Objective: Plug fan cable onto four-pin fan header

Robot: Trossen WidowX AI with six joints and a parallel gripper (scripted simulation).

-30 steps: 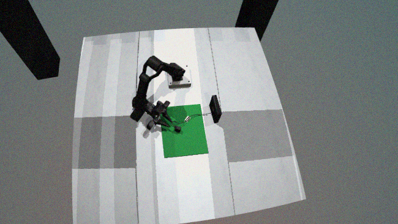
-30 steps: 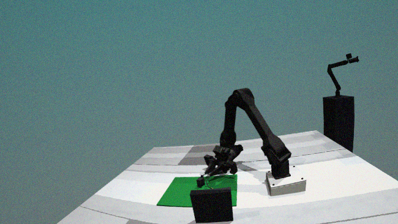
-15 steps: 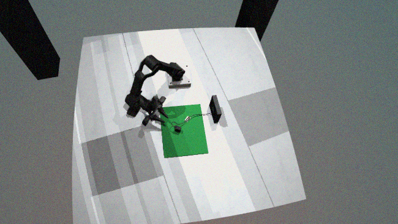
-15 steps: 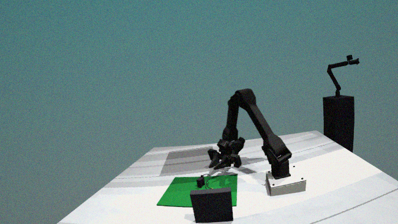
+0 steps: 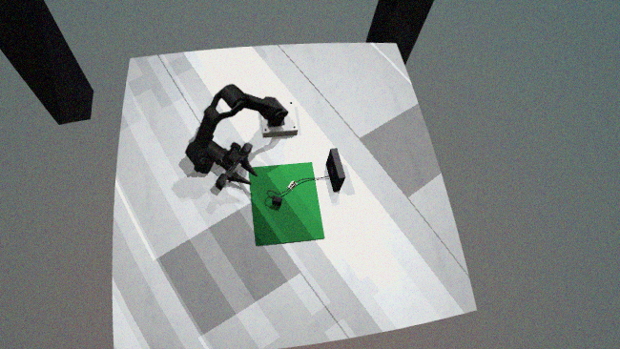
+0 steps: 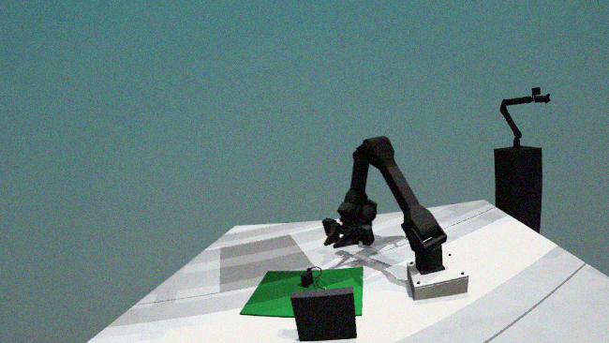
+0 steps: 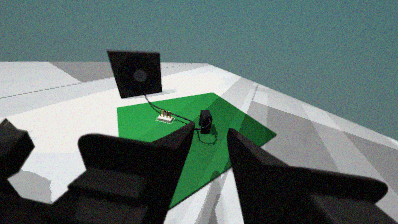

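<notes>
Right now my gripper tip is 6 cm short of the black plug, 7 cm to the right of it and 7 cm above it. Round my gripper tip: whitish fan header 14 cm to the left, 9 cm below; then green board 6 cm ahead, 10 cm to the left, 10 cm below; then black fan 1 cm behind, 29 cm to the left, 3 cm below.
</notes>
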